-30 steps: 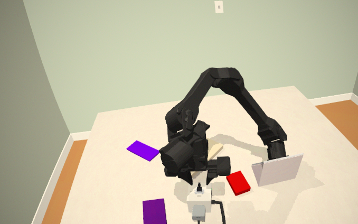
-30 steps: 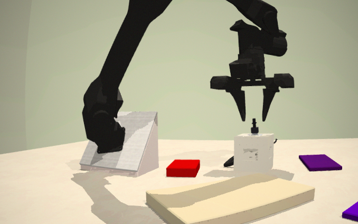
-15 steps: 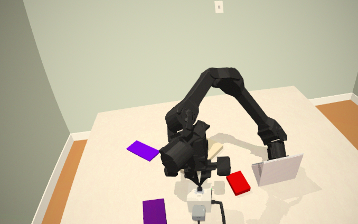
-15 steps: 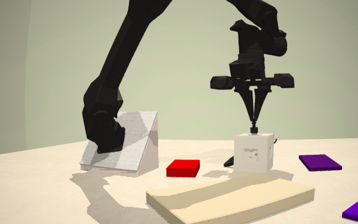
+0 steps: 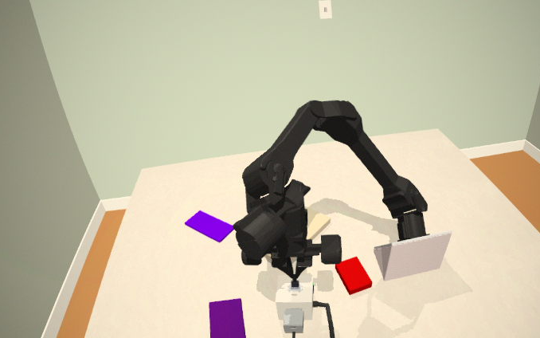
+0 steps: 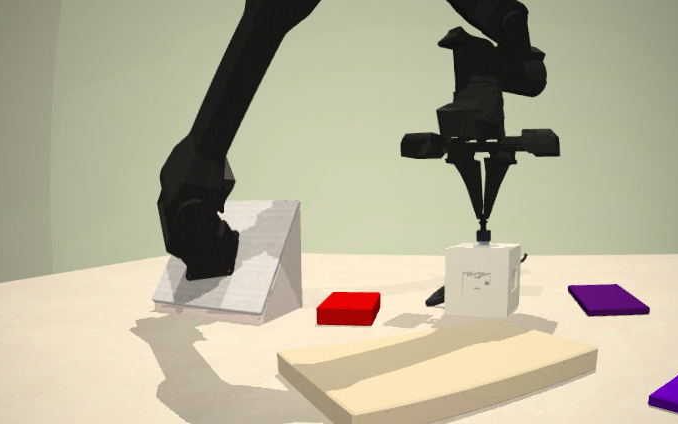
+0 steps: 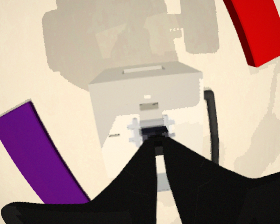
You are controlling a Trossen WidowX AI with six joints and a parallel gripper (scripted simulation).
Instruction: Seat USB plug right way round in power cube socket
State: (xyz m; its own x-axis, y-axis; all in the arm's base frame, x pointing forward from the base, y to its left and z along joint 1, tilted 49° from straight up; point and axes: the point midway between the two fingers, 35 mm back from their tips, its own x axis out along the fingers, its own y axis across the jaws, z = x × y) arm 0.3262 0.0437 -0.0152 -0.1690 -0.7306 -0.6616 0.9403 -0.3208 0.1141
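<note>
The socket lies 1 cm to the left of my gripper tip and 4 cm below it. The rest, counted from my gripper tip: cream board 4 cm behind, 24 cm to the right, 10 cm below; red block 15 cm behind, 3 cm to the right, 10 cm below; USB plug 1 cm below.
</note>
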